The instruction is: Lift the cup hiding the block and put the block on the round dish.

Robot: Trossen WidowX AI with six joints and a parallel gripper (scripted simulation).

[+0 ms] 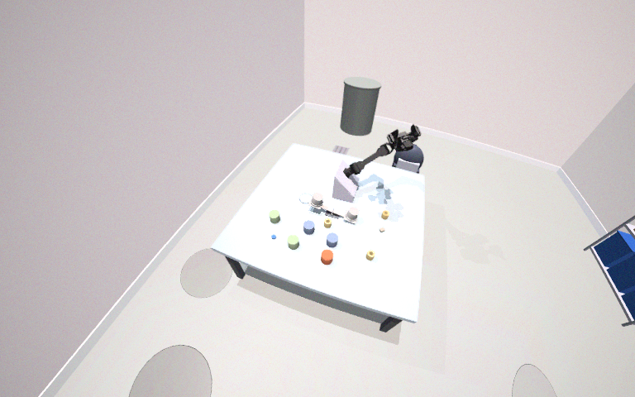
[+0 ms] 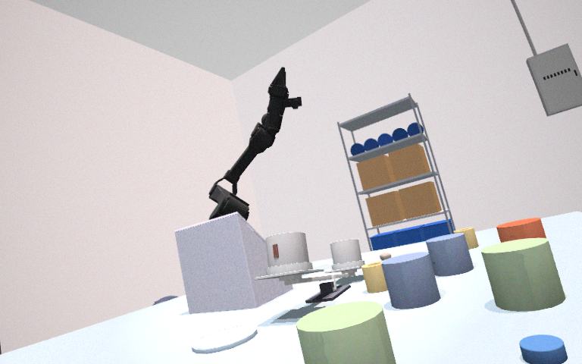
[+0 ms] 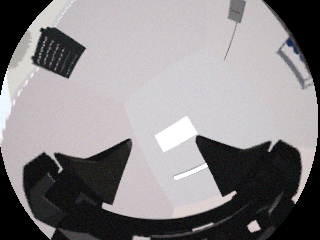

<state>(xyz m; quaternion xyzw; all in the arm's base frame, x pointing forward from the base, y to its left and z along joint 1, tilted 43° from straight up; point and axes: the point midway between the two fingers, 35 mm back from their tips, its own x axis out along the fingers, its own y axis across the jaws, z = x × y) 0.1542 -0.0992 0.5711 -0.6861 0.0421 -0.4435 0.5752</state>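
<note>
Right now my gripper tip is 63 cm above the cup, 14 cm to the left of it and 14 cm short of it. Round my gripper tip: small balance: 65 cm below, 30 cm to the right, 16 cm ahead; then round white dish: 68 cm below, 53 cm to the right, 11 cm ahead; then plank: 66 cm below, 30 cm to the right, 16 cm ahead.
</note>
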